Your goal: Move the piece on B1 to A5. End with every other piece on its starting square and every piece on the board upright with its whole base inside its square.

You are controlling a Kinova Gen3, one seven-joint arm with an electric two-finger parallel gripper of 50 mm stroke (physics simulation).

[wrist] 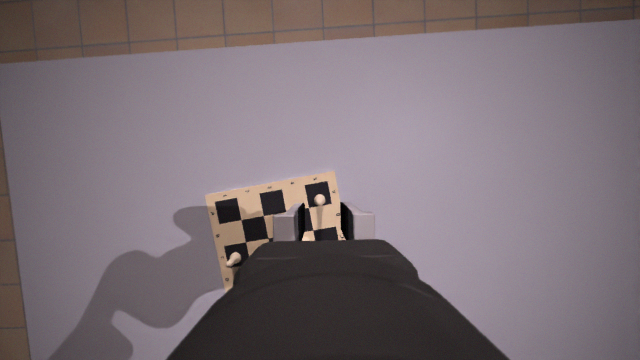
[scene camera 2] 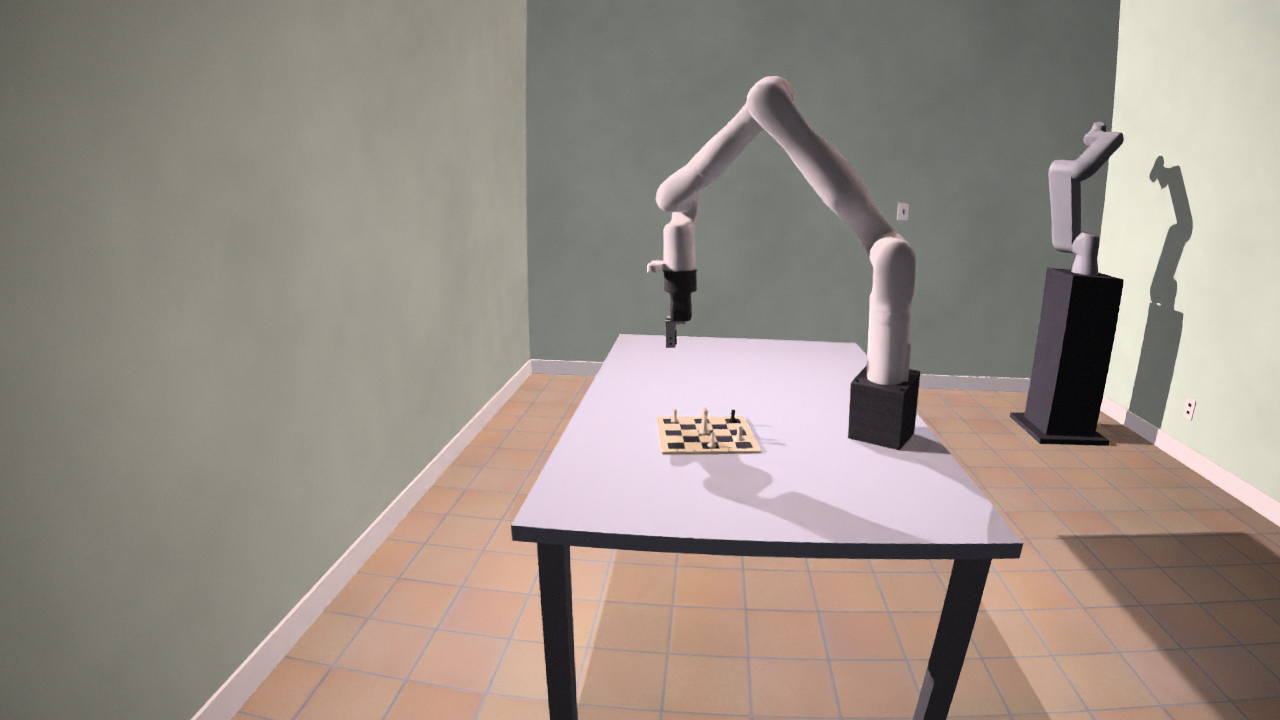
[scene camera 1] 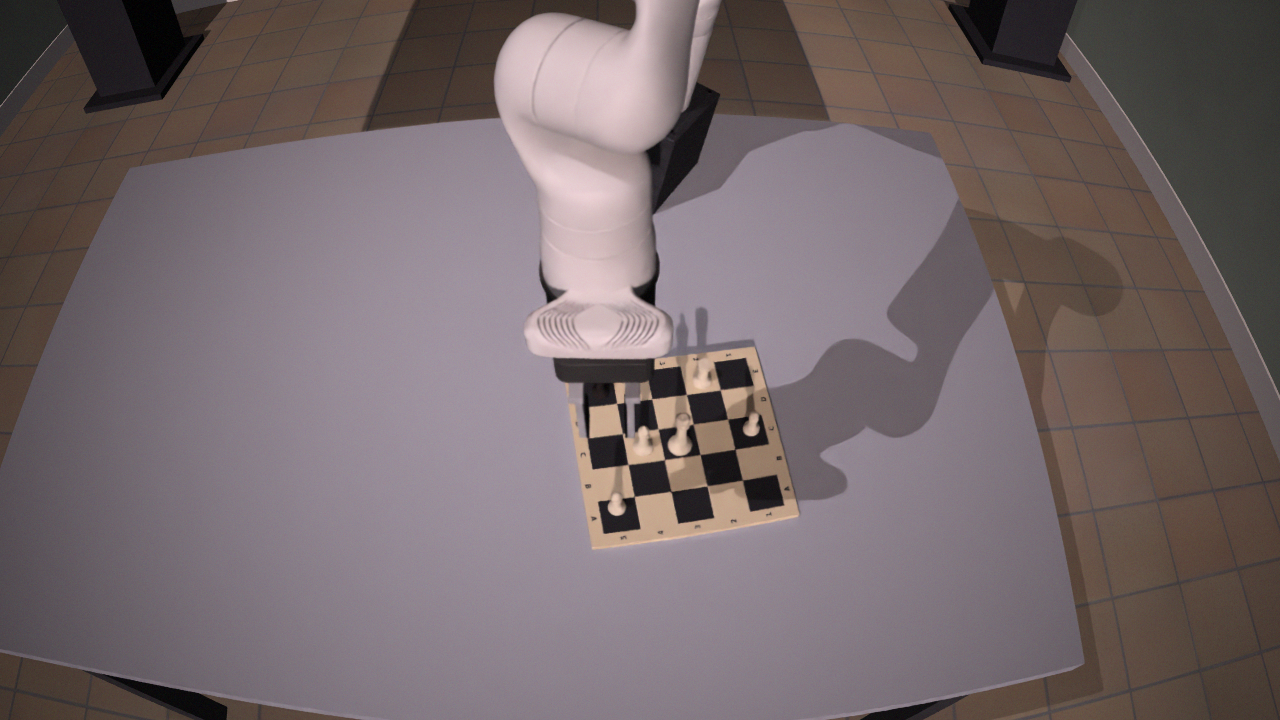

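Seen in the pictures: gripper, between the fingertips: (wrist: 322, 216) (scene camera 2: 671, 345) (scene camera 1: 607, 426); arm's base, origin of its link: (scene camera 2: 886, 376).
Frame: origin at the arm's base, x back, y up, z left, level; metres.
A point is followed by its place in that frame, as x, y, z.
Note:
The board (scene camera 1: 680, 529) {-0.518, -0.150, 0.024} (scene camera 2: 708, 451) {-0.404, -0.151, 0.133} (wrist: 210, 201) {-0.493, -0.150, 0.142} lies on the table. A light pawn (scene camera 1: 615, 505) {-0.497, -0.136, -0.042} (scene camera 2: 674, 415) {-0.494, -0.134, -0.037} (wrist: 320, 199) {-0.497, -0.121, -0.042} stands upright on A5, its base inside the square, toward the B5 side. B1 is empty. My gripper (scene camera 1: 606, 433) {-0.506, 0.037, -0.048} (scene camera 2: 670, 344) {-0.506, 0.037, -0.048} (wrist: 322, 216) {-0.506, 0.037, -0.048} is partly open and empty, high above the board. Other light pieces stand upright: a pawn (scene camera 1: 750, 424) {-0.401, -0.136, 0.100} (scene camera 2: 712, 439) {-0.397, -0.133, 0.106} (wrist: 233, 259) {-0.400, -0.136, 0.101} on C1, a tall piece (scene camera 1: 681, 436) {-0.423, -0.122, 0.025} (scene camera 2: 704, 420) {-0.419, -0.118, 0.029} on C3, a piece (scene camera 1: 642, 441) {-0.425, -0.130, -0.014} on C4 and a piece (scene camera 1: 702, 374) {-0.341, -0.131, 0.051} (scene camera 2: 740, 433) {-0.335, -0.135, 0.056} on E2. A black piece (scene camera 2: 732, 415) {-0.353, -0.133, -0.057} stands at E5, mostly hidden in scene camera 1.
The table (scene camera 1: 313, 402) {-0.373, -0.156, -0.412} (scene camera 2: 626, 501) {-0.547, -0.156, 0.380} (wrist: 450, 125) {-0.609, -0.156, -0.254} extends around the board. The arm's black base block (scene camera 1: 687, 147) {-0.033, -0.067, 0.044} (scene camera 2: 883, 409) {-0.012, -0.061, 0.057} stands on the table behind the board. A second arm on a black pedestal (scene camera 2: 1074, 358) stands apart on the floor.

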